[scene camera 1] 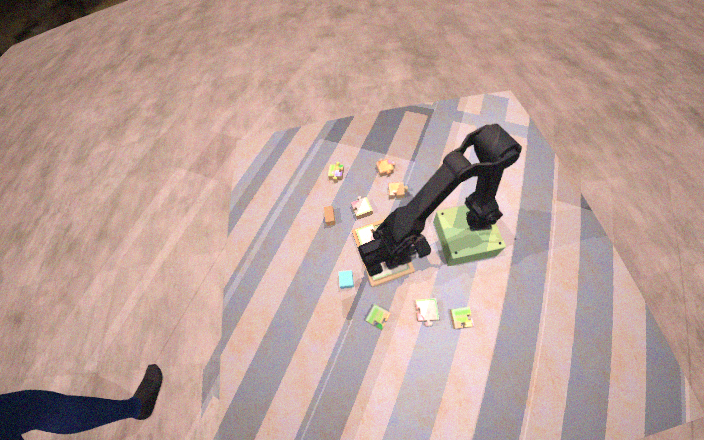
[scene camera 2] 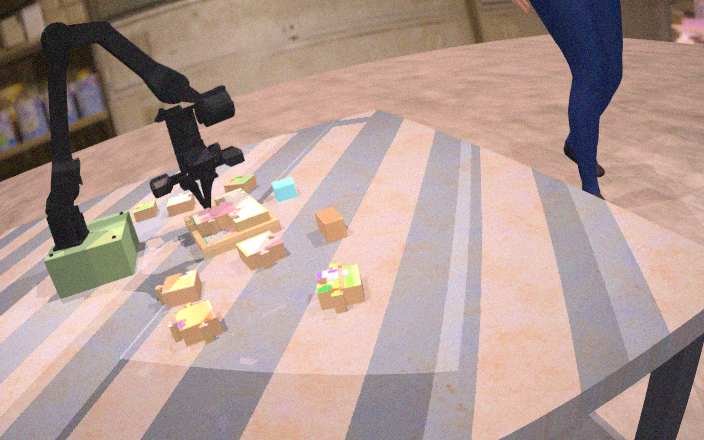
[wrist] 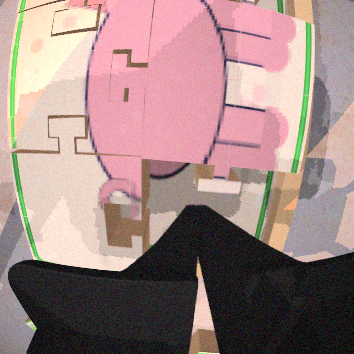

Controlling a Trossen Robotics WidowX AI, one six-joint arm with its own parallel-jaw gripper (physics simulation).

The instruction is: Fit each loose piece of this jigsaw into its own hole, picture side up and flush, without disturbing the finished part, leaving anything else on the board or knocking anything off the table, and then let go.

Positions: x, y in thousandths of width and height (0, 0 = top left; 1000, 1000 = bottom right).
Labels:
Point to a jigsaw board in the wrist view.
747, 583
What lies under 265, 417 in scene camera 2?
My gripper.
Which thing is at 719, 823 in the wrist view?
My gripper.

